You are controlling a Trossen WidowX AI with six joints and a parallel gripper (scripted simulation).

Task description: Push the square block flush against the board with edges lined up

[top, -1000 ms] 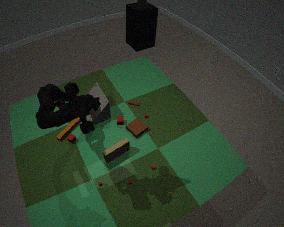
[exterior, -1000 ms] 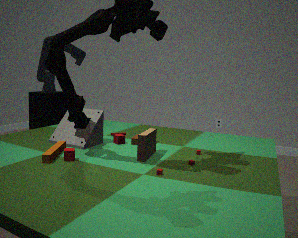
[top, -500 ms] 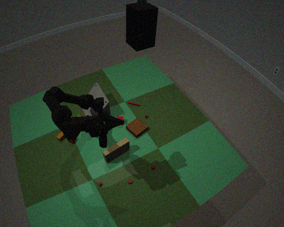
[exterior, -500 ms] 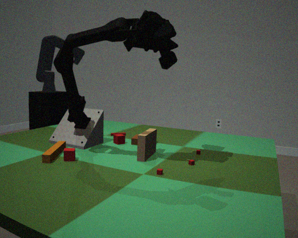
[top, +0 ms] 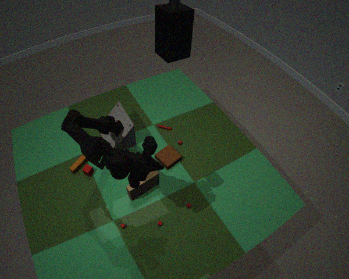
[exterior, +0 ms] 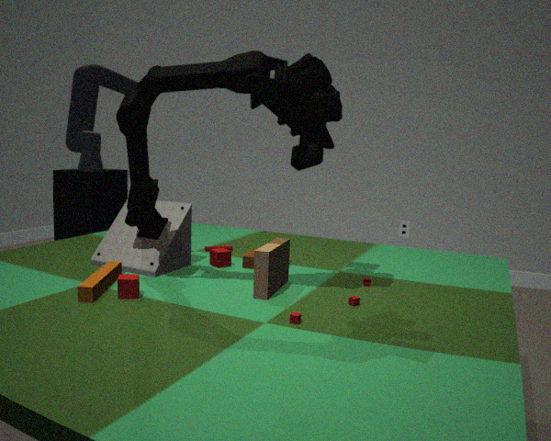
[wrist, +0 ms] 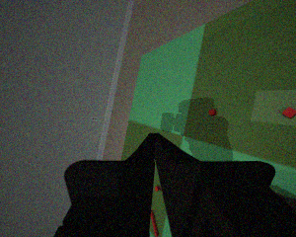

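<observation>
Now: the board 26 cm below my gripper tip, 11 cm behind it and 4 cm to the right of it. The rest, counted from my gripper tip: square block: 29 cm below, 20 cm behind, 15 cm to the left; then red stick: 39 cm behind, 30 cm below, 24 cm to the left; then orange bar: 42 cm behind, 29 cm below, 23 cm to the right.
</observation>
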